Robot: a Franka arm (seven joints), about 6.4 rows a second.
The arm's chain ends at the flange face. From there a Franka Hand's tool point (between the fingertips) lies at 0.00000 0.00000 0.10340 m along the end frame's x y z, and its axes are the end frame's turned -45 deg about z.
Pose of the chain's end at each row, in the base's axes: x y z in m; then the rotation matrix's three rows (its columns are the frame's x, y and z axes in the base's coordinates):
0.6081 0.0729 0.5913; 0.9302 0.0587 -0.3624; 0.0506 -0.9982 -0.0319; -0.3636 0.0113 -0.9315
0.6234 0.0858 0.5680; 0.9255 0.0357 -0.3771; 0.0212 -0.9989 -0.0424; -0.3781 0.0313 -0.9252
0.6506 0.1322 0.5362; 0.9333 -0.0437 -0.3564; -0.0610 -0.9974 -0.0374; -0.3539 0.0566 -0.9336
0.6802 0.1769 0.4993; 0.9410 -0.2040 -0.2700; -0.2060 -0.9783 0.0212; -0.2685 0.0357 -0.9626
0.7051 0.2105 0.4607; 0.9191 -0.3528 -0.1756; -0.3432 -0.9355 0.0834; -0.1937 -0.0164 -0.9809
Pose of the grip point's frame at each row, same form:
0.5706 0.0696 0.4950; 0.6162 0.6993 -0.3624; 0.7416 -0.6701 -0.0319; -0.2651 -0.2491 -0.9315
0.5844 0.0814 0.4723; 0.6292 0.6797 -0.3771; 0.7213 -0.6913 -0.0424; -0.2895 -0.2452 -0.9252
0.6137 0.1283 0.4397; 0.6908 0.6290 -0.3564; 0.6621 -0.7484 -0.0374; -0.2903 -0.2102 -0.9336
0.6523 0.1791 0.3998; 0.8096 0.5211 -0.2700; 0.5461 -0.8374 0.0212; -0.2151 -0.1646 -0.9626
0.6869 0.2191 0.3593; 0.8994 0.4004 -0.1756; 0.4188 -0.9042 0.0834; -0.1254 -0.1486 -0.9809

